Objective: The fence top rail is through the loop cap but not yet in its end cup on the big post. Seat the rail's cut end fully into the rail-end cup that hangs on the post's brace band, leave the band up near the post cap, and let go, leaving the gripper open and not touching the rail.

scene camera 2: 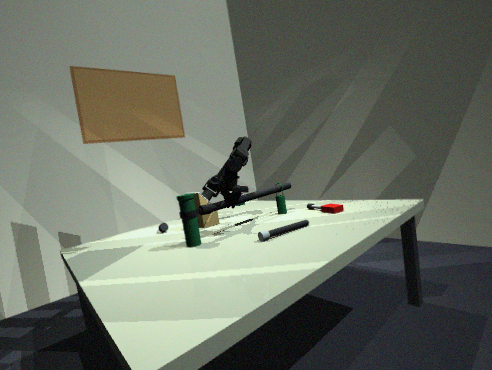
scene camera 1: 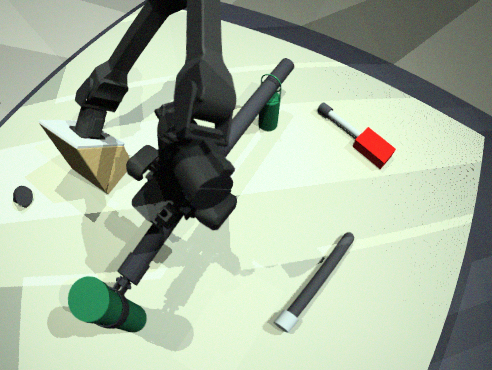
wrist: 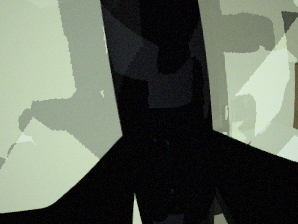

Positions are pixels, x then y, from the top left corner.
Scene:
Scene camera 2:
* green post: 190, 225
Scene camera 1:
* my gripper: 179, 213
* rail: 251, 109
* green post: 90, 300
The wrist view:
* my gripper: 162, 136
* rail: 159, 68

